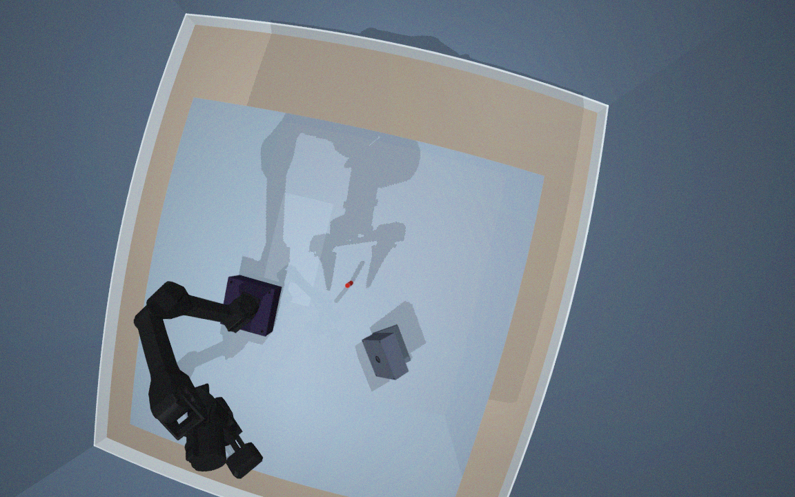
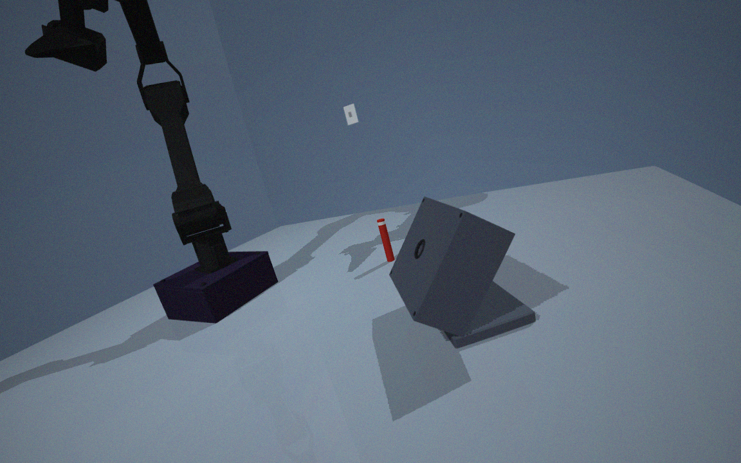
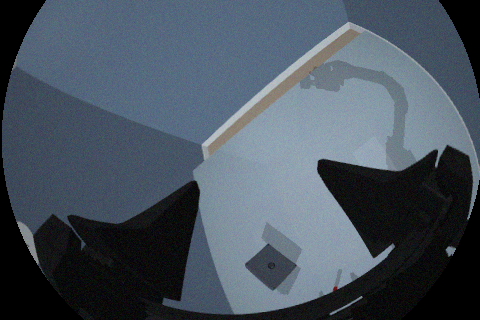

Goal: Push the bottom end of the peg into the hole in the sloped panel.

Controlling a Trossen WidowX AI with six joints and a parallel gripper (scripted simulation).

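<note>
Right now my gripper tip is 5 cm short of the red round peg, 39 cm to the right of it and 36 cm above it. The rest, counted from my gripper tip: flat grey foot plate (25 cm ahead, 25 cm to the left, 41 cm below); then panel (24 cm ahead, 23 cm to the left, 35 cm below).
</note>
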